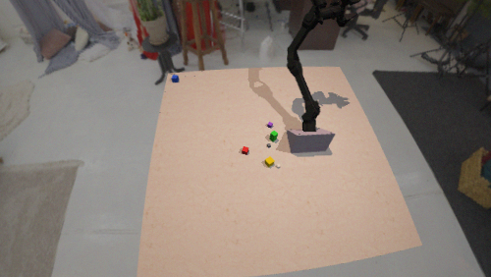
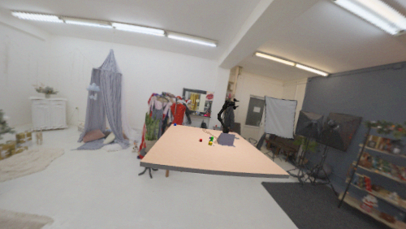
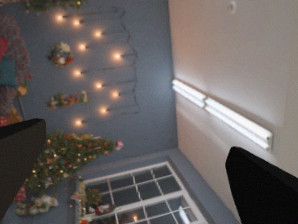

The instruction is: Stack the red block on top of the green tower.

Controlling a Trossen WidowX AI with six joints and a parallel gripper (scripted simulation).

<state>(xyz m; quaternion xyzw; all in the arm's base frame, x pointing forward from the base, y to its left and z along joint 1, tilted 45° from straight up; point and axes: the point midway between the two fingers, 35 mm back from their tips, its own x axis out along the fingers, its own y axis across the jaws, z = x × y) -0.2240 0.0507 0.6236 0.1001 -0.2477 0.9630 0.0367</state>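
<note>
Right now the red block is 57 cm below my gripper tip, 55 cm ahead of it and 50 cm to the left of it. From my gripper tip the other things lie so: blue block (105 cm ahead, 57 cm below, 6 cm to the right); then purple block (57 cm below, 41 cm ahead, 32 cm to the left); then yellow block (57 cm to the left, 57 cm below, 42 cm ahead).
</note>
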